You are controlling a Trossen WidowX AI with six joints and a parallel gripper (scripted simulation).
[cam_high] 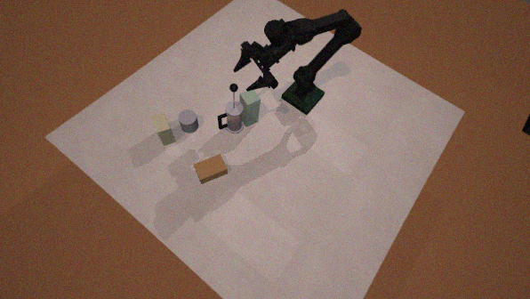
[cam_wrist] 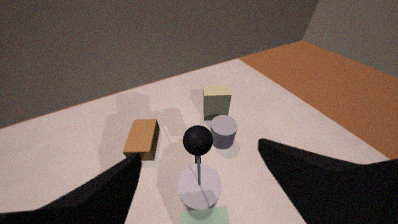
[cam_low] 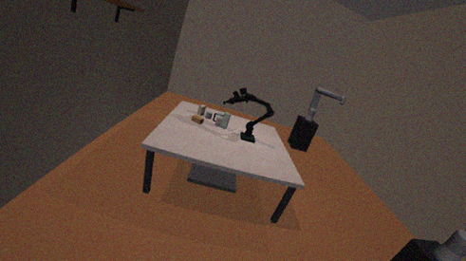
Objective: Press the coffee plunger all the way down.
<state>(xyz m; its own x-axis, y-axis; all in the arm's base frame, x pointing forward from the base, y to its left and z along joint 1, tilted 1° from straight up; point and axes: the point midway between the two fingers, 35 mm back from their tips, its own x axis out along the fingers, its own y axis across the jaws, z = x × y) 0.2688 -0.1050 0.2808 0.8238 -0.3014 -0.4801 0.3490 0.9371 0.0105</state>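
Right now the coffee press is 160 mm below my gripper tip, 40 mm ahead of it and 20 mm to the right of it. From my gripper tip the other things lie so: pale green box 200 mm below, 40 mm behind, 20 mm to the left; yellow-green box 250 mm ahead, 230 mm below, 180 mm to the right.
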